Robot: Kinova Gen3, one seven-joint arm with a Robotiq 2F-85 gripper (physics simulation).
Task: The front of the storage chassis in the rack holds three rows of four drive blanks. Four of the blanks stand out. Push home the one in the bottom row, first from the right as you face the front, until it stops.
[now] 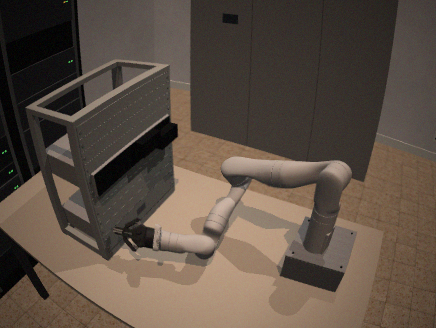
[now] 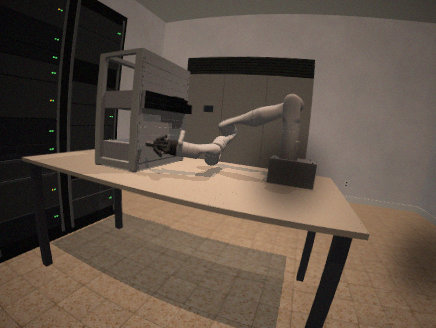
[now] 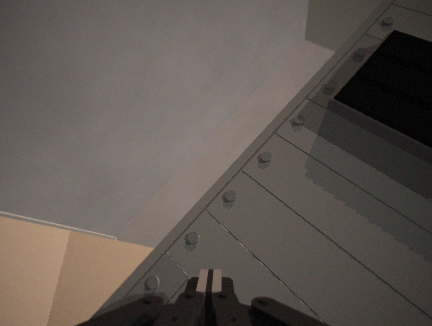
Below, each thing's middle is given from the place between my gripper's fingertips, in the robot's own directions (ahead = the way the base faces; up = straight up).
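Labels:
Grey rack [image 1: 118, 150]: my hand 150 mm below it, 180 mm short of it, 170 mm to the left of it.

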